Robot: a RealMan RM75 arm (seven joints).
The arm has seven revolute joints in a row. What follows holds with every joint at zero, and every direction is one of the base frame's.
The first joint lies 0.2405 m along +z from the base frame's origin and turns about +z.
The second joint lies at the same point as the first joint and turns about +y.
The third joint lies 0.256 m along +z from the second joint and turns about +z.
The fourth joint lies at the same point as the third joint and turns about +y.
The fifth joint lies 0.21 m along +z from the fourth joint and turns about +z.
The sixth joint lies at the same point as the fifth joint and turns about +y.
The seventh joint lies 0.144 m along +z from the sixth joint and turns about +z.
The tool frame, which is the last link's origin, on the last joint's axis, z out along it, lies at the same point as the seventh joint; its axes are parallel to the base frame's.
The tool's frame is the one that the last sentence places.
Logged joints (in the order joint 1, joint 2, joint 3, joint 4, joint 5, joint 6, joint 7), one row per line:
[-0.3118 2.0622 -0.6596 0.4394 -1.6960 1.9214 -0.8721]
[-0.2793 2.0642 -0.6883 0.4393 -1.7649 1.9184 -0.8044]
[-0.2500 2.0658 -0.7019 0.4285 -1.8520 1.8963 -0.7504]
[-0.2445 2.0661 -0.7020 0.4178 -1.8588 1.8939 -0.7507]
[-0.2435 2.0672 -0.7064 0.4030 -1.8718 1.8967 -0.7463]
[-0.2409 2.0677 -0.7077 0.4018 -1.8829 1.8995 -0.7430]
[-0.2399 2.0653 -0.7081 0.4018 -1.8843 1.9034 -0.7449]
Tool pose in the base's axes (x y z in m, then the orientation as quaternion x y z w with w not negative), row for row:
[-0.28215 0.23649 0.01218 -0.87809 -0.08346 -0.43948 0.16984]
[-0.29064 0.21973 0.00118 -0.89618 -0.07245 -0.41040 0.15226]
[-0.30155 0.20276 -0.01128 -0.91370 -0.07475 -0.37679 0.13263]
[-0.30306 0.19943 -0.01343 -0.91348 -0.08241 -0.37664 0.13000]
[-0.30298 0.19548 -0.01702 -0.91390 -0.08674 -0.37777 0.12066]
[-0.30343 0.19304 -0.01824 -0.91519 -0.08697 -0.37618 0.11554]
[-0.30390 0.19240 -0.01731 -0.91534 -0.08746 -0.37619 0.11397]
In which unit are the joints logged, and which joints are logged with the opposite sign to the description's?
The joints are logged in radians. Opposite sign: joint 2, joint 3, joint 5.
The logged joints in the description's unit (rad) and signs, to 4 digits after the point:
[-0.3118 -2.0622 0.6596 0.4394 1.6960 1.9214 -0.8721]
[-0.2793 -2.0642 0.6883 0.4393 1.7649 1.9184 -0.8044]
[-0.2500 -2.0658 0.7019 0.4285 1.8520 1.8963 -0.7504]
[-0.2445 -2.0661 0.7020 0.4178 1.8588 1.8939 -0.7507]
[-0.2435 -2.0672 0.7064 0.4030 1.8718 1.8967 -0.7463]
[-0.2409 -2.0677 0.7077 0.4018 1.8829 1.8995 -0.7430]
[-0.2399 -2.0653 0.7081 0.4018 1.8843 1.9034 -0.7449]

